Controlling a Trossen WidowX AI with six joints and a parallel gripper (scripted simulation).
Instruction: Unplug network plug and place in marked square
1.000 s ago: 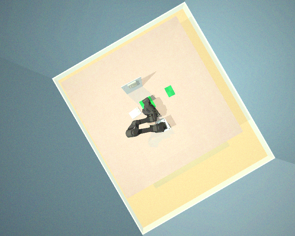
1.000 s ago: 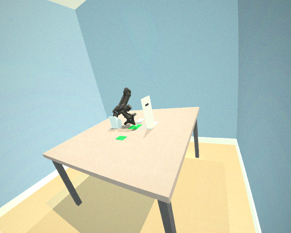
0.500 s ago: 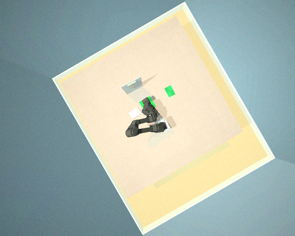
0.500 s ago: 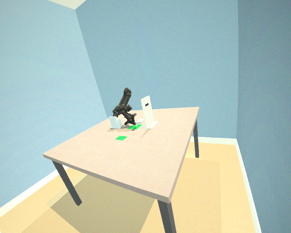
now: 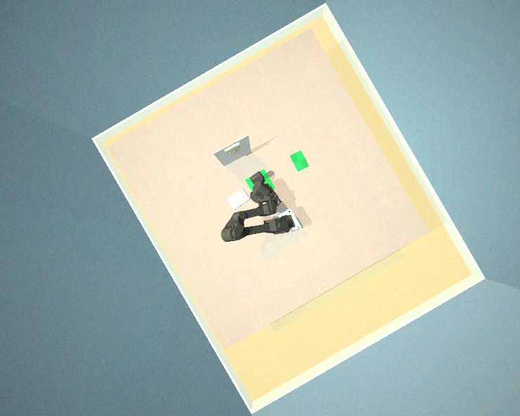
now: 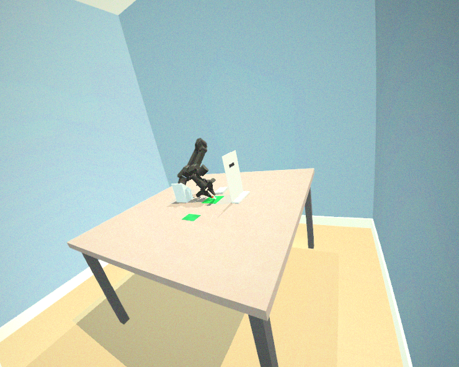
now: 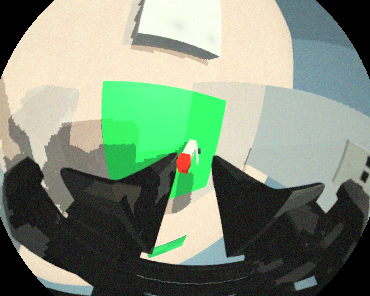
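My gripper tip is now 10 mm above the plug. Round my gripper tip: upright panel (170 mm ahead, 60 mm to the left, 120 mm above); green square (10 mm behind, 10 mm to the right, 20 mm below).
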